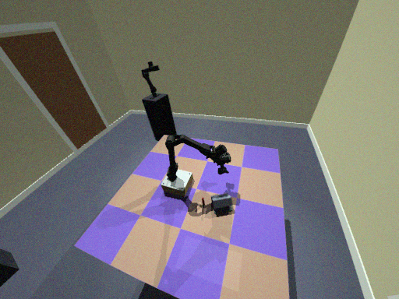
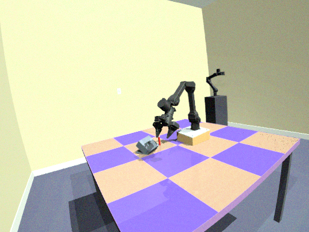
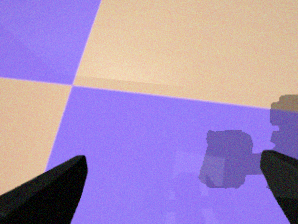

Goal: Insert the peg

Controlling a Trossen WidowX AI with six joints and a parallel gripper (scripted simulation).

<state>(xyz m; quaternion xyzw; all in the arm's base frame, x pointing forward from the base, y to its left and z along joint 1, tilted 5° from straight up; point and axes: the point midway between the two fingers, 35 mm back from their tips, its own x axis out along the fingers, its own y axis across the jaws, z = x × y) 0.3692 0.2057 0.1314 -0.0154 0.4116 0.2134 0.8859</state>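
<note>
Right now my gripper tip is 8 cm past the red peg, 28 cm to the left of it and 10 cm above it. Round my gripper tip: grey sloped panel (3 cm ahead, 22 cm to the right, 11 cm below).
</note>
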